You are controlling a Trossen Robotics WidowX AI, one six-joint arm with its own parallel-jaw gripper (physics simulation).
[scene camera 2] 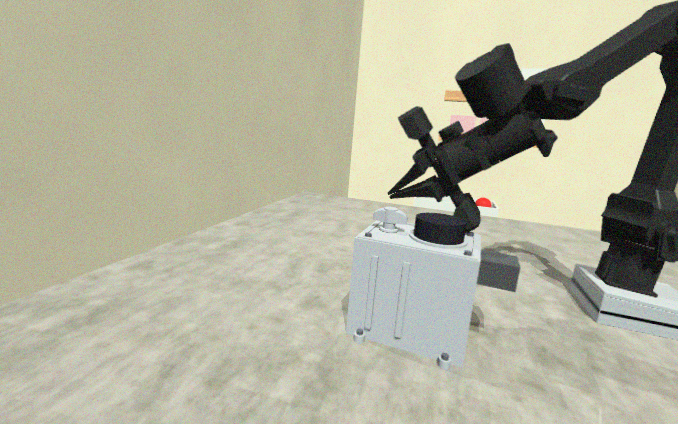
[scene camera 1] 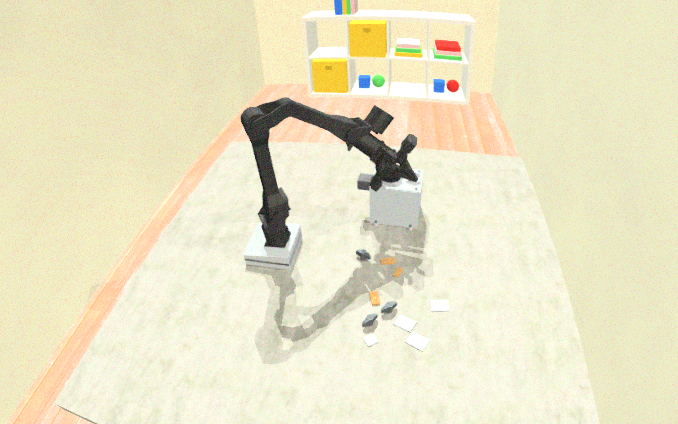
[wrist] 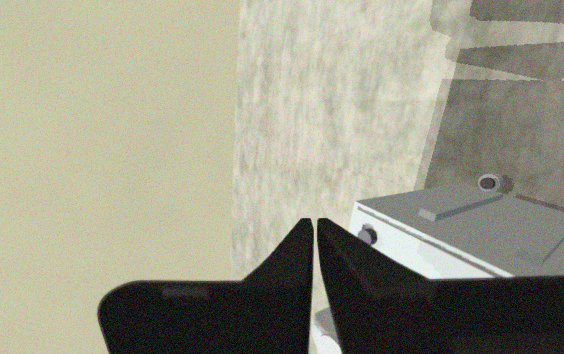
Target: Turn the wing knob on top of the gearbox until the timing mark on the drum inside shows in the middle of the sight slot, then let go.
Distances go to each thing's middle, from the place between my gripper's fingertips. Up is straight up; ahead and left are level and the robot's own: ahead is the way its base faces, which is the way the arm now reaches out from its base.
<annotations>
The grey gearbox (scene camera 2: 414, 289) is 9 cm below my hand, 8 cm behind it and 6 cm to the left of it.
</annotations>
